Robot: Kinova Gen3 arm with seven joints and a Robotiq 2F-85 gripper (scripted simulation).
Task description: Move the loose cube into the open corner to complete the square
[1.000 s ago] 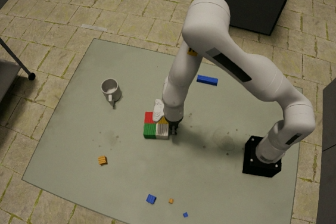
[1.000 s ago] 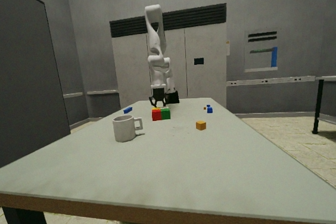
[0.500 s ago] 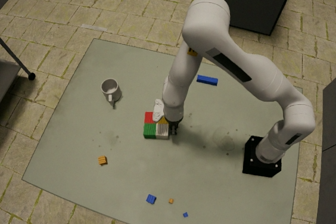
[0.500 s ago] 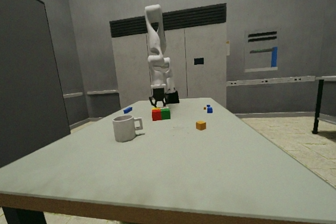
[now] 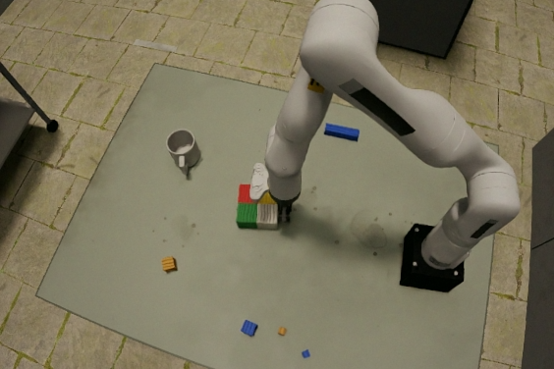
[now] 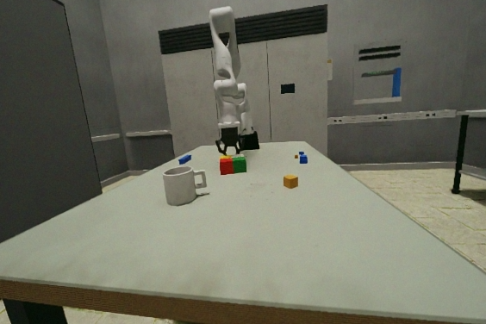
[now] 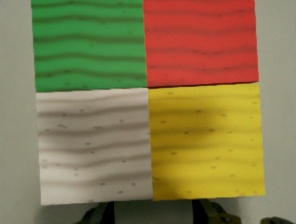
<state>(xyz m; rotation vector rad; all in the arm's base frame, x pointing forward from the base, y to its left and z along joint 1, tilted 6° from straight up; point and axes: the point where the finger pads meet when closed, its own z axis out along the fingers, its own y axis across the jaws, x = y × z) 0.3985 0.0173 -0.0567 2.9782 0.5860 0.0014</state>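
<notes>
Right now my hand is 30 mm short of the white cube, 40 mm to the right of it and 10 mm above it. Also, from my hand: green cube (80 mm ahead, 60 mm to the left, 10 mm below); yellow cube (50 mm ahead, 10 mm to the right, 10 mm below); red cube (100 mm ahead, 10 mm to the left, 10 mm below).
</notes>
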